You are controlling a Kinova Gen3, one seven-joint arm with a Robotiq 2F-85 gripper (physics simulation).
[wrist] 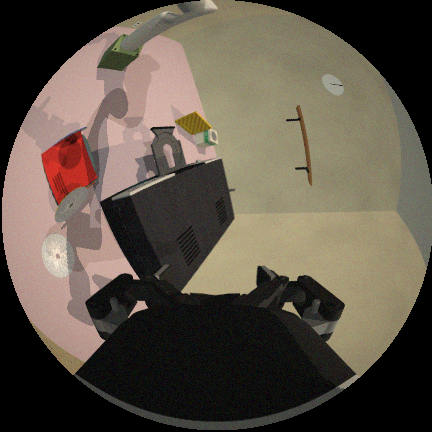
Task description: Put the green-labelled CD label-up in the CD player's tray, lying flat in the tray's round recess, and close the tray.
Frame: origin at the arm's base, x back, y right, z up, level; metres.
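Seen in the pictures: gripper, fingertip midpoint: (pixel 214 275); arm's base, link origin: (pixel 129 43).
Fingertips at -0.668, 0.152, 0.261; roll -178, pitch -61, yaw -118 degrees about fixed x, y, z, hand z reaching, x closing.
Pixels of each thing's top centre, then the offset from my fingertips to it, as dx, dy, dz.
- grey tray, top centre: (pixel 173 161) +0.125, -0.276, -0.251
- red case, top centre: (pixel 67 165) +0.206, +0.031, -0.305
- yellow ridged block, top centre: (pixel 204 119) +0.303, -0.567, -0.264
- small white-and-green box, top centre: (pixel 213 135) +0.230, -0.691, -0.293
The CD player (pixel 182 220) is a large dark box with slotted vents, left of centre in the wrist view. A grey tray (pixel 157 154) with a rounded opening and a flared end juts from its far side. One grey disc (pixel 67 209) lies against the red case, partly overlapping its lower edge. A second, silver-white disc (pixel 58 255) lies on the pink table at the lower left. No green label can be made out on either disc. My gripper (pixel 214 275) is open and empty, with its left finger in front of the player's near lower edge.
A red case (pixel 77 172) lies at the left. A yellow ridged block (pixel 193 123) and a small white-and-green box (pixel 206 137) stand beyond the player. A green block (pixel 118 57) sits under a grey arm-like form at the top. A wooden bar (pixel 304 145) is on the wall.
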